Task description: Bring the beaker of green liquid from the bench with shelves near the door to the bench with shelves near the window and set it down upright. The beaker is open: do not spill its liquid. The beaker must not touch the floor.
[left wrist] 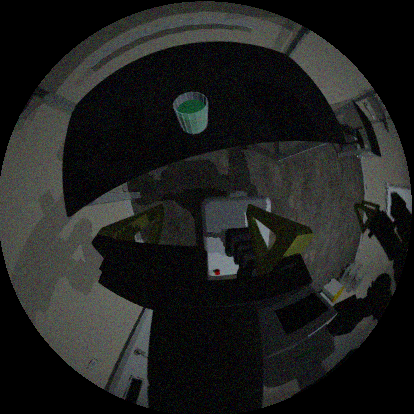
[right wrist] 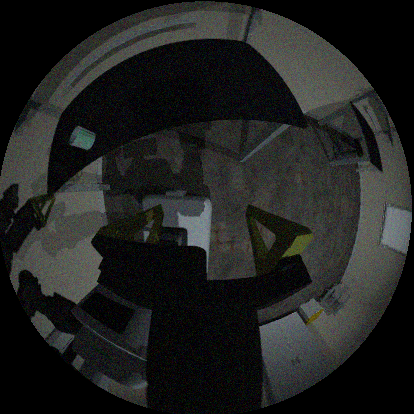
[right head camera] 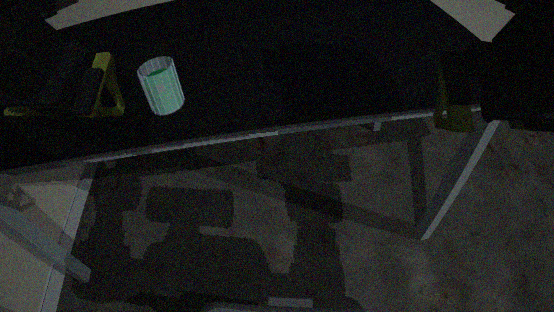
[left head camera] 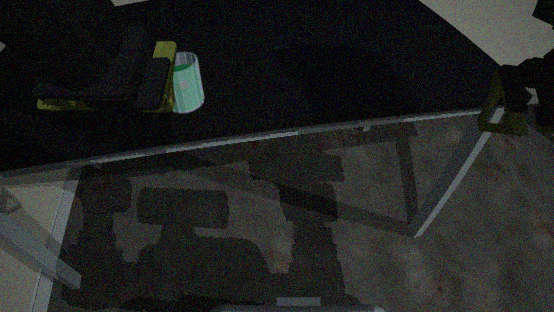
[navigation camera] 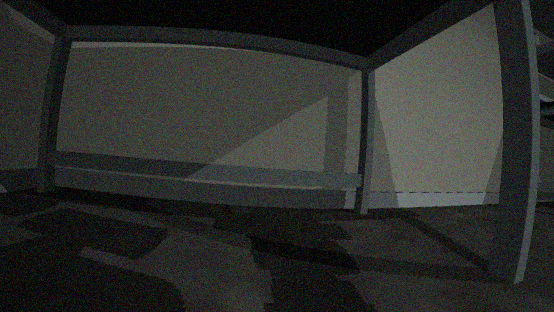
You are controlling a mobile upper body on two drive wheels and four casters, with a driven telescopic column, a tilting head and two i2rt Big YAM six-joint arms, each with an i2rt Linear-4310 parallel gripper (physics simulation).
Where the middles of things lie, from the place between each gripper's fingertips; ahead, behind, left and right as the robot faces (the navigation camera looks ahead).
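Beaker of green liquid [right head camera: 158,77]: 46 cm to the left of my right hand, 22 cm ahead of it, 11 cm below it.
My left gripper, which I can see, is 2 cm to the right of the beaker of green liquid, 21 cm short of it and 11 cm above it.
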